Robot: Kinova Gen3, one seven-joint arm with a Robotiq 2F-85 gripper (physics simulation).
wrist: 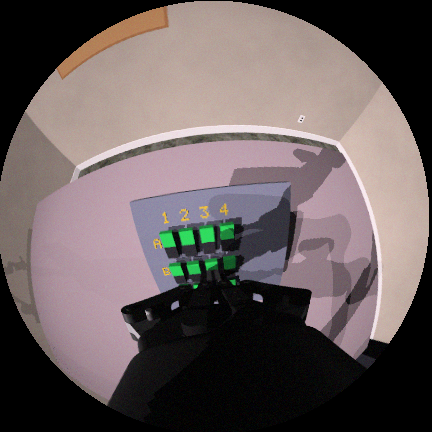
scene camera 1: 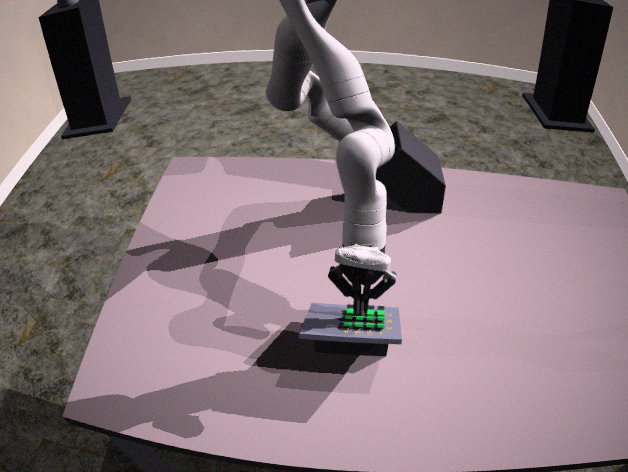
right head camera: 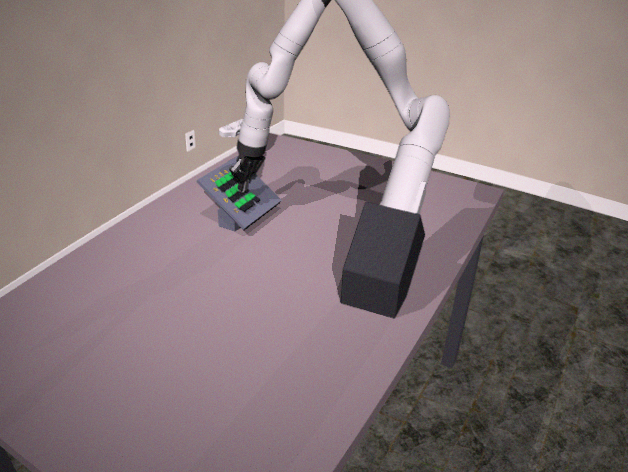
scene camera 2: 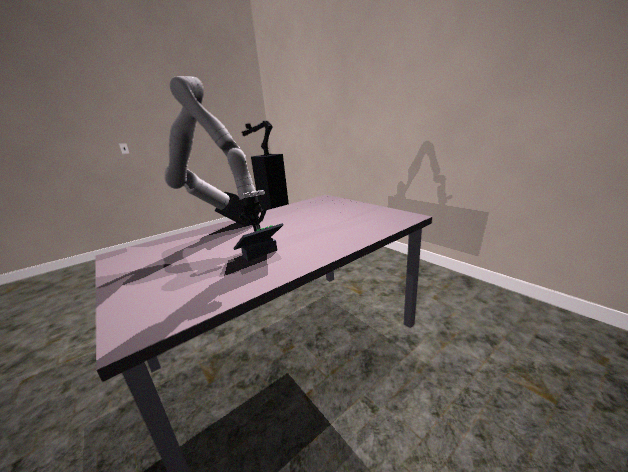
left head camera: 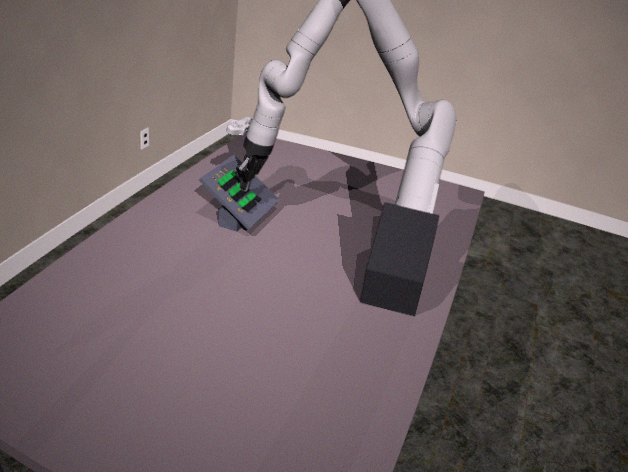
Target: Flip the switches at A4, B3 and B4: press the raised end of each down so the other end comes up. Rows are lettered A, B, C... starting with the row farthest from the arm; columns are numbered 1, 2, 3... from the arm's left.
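The tilted blue-grey switch panel (left head camera: 263, 204) (right head camera: 266, 204) (scene camera 1: 324, 329) (scene camera 2: 244, 242) (wrist: 150, 206) holds rows of green-and-black rocker switches. In the wrist view, A4 (wrist: 227, 231) is partly shaded at the right end of row A, B3 (wrist: 211, 264) is just ahead of the fingers, and B4 (wrist: 229, 263) lies in shadow to its right. My gripper (left head camera: 246, 188) (right head camera: 243, 189) (scene camera 1: 359, 311) (scene camera 2: 257, 228) (wrist: 212, 277) is shut and empty, its tips down at column 3 by the near part of B3. Contact and the exact switch tilts are unclear; the fingers hide part of row C.
The panel stands on a dark wedge base (left head camera: 228, 219) (scene camera 1: 350, 348) (scene camera 2: 258, 250) on the pink table (left head camera: 203, 329) (scene camera 1: 482, 355). Neighbouring switches A3 (wrist: 207, 234) and B2 (wrist: 193, 268) are close to the fingers. The arm's dark mount block (left head camera: 398, 253) (right head camera: 380, 253) stands on the table.
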